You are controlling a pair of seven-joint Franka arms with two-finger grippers.
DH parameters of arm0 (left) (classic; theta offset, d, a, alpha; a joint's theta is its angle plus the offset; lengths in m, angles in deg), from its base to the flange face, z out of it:
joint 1: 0 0.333 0 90
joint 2: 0 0 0 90
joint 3: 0 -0.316 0.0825 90
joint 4: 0 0 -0.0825 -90
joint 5: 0 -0.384 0 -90
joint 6: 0 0 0.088 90
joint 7: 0 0.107 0 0
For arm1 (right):
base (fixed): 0 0 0 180
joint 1: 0 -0.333 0 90
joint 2: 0 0 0 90
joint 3: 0 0.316 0.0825 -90
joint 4: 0 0 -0.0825 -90
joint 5: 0 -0.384 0 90
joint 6: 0 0 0.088 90
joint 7: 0 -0.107 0 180
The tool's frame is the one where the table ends.
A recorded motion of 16 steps. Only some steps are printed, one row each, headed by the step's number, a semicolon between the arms.
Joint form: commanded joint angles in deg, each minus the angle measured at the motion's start. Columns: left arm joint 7, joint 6, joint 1, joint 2, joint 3, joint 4, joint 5; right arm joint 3, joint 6, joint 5, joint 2, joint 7, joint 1, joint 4.
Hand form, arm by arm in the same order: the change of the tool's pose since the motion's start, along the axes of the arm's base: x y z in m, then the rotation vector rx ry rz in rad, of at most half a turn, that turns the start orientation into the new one. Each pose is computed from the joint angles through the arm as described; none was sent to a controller.
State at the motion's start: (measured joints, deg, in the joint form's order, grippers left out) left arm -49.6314 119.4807 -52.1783 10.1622 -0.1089 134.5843 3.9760; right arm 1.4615 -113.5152 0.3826 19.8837 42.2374 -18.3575 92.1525
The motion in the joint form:
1: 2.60 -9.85 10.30 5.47 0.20 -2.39 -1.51; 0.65 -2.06 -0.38 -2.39 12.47 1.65 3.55
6: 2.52 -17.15 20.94 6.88 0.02 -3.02 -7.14; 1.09 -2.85 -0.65 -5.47 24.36 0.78 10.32
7: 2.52 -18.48 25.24 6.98 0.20 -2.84 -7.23; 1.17 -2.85 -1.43 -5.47 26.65 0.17 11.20
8: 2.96 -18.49 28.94 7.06 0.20 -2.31 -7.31; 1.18 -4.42 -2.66 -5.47 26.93 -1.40 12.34
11: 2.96 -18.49 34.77 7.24 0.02 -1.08 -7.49; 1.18 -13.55 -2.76 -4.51 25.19 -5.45 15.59
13: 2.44 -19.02 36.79 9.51 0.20 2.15 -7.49; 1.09 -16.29 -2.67 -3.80 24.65 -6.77 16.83
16: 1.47 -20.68 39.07 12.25 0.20 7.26 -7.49; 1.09 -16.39 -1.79 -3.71 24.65 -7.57 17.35
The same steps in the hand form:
1: 0.0473 0.0681 0.0493 0.0330 0.0118 0.1096; -0.0068 -0.0145 0.0012 0.0068 -0.0158 0.1973
6: 0.0887 0.1507 0.0564 0.1590 0.0286 0.2582; -0.0365 -0.0087 -0.0191 -0.0020 0.0317 0.4264
7: 0.1004 0.1800 0.0544 0.1751 0.0525 0.3293; -0.0425 -0.0021 -0.0262 0.0083 0.0482 0.4724
8: 0.1100 0.2062 0.0509 0.1782 0.0649 0.3851; -0.0504 0.0145 -0.0330 0.0275 0.0433 0.4943
11: 0.1204 0.2502 0.0428 0.1866 0.0891 0.4871; -0.0644 0.0557 -0.0552 0.0416 -0.0401 0.5284
13: 0.1068 0.2680 0.0341 0.2013 0.1133 0.5269; -0.0705 0.0674 -0.0684 0.0430 -0.0534 0.5397
16: 0.0823 0.2905 0.0133 0.2386 0.1773 0.5791; -0.0763 0.0738 -0.0733 0.0294 -0.0470 0.5629

